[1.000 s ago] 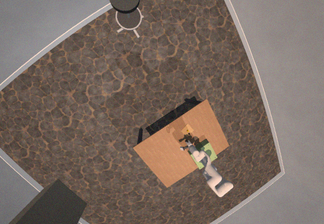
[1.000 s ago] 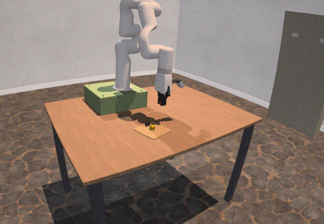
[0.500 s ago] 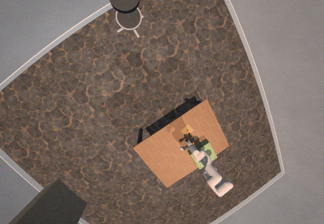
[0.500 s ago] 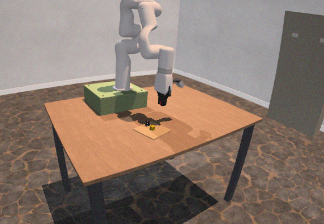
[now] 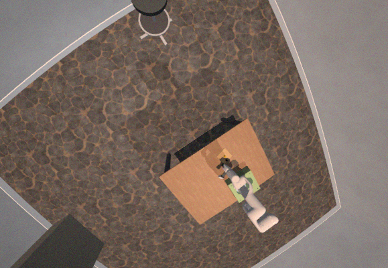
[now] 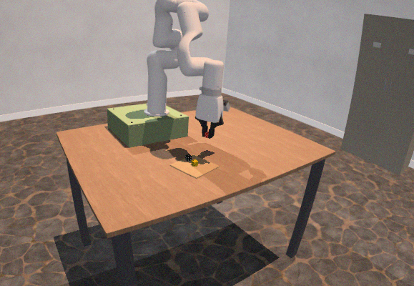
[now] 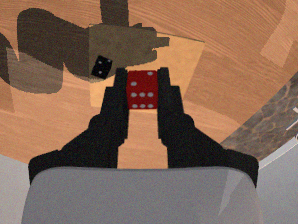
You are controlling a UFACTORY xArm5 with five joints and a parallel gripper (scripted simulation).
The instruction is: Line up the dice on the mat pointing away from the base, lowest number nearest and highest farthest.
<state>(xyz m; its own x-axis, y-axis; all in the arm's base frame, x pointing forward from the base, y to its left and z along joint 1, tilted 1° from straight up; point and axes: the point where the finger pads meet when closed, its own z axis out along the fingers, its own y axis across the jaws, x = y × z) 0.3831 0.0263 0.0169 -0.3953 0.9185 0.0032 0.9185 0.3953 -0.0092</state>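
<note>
The yellow die lies 2 cm ahead of my hand, 7 cm to the right of it and 11 cm below it. Round my hand: black die (3 cm behind, 7 cm to the right, 11 cm below); red die (1 cm below); tan mat (2 cm ahead, 7 cm to the right, 12 cm below).
</note>
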